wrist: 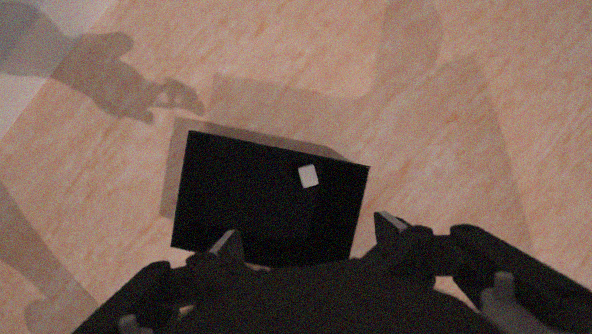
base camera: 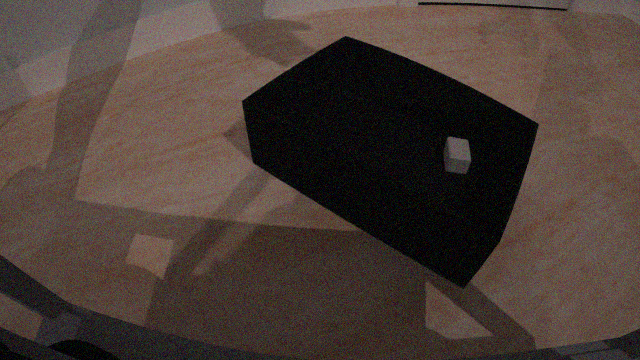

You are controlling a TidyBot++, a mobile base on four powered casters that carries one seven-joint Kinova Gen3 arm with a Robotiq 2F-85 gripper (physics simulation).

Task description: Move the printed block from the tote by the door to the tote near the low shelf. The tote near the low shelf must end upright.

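Places are measured from the arm's base along level axes (x ahead, y left, z up), in metres.
Pixels of known places: gripper, fingertip midpoint: [wrist: 308,235].
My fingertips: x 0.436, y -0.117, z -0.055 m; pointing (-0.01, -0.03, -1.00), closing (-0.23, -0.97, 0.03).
Note:
For each thing: its top centre in the pictures, then the offset to it from my fingertips. Level surfaces: height alone.
- black tote at its top centre: [base camera: 408,106] [wrist: 267,208] dx -0.019, dy +0.062, dz -0.242 m
- small light grey block at its top centre: [base camera: 459,147] [wrist: 308,176] dx -0.003, dy -0.019, dz -0.310 m
- wooden floor at its surface level: dz -0.342 m
A black tote [base camera: 350,125] [wrist: 250,200] stands on the wooden floor; its inside is so dark that its walls and bottom hardly tell apart. A small light grey block [base camera: 457,155] [wrist: 308,176] lies inside it, towards the right end in both views. My gripper [wrist: 308,235] is open, with nothing between its fingers. In the wrist view the fingers are spread above the near part of the tote, and the block shows beyond the fingertips, a little right of the middle between them. The gripper does not show in the base camera view. Which of the two totes this is, I cannot tell.
Shadows of the arm and gripper fall on the wooden floor [base camera: 165,175] [wrist: 450,150]. A pale wall [base camera: 170,35] stands at the back left in the base camera view. Part of my dark base edge [base camera: 150,335] crosses the bottom of that view.

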